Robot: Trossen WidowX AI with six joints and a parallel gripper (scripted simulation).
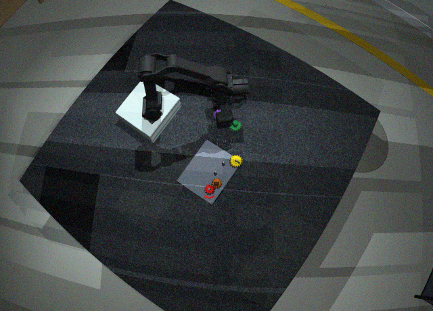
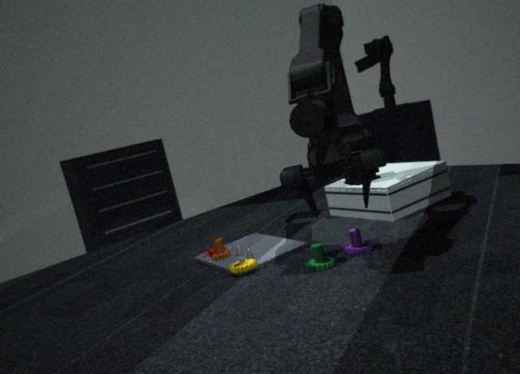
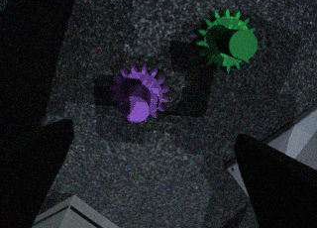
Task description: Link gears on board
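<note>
The purple gear lies 20 mm behind my gripper tip and 60 mm below it. Round my gripper tip: orange gear: 190 mm ahead, 210 mm to the right, 50 mm below; yellow gear: 180 mm ahead, 90 mm to the right, 60 mm below; green gear: 70 mm ahead, 10 mm to the left, 60 mm below.
</note>
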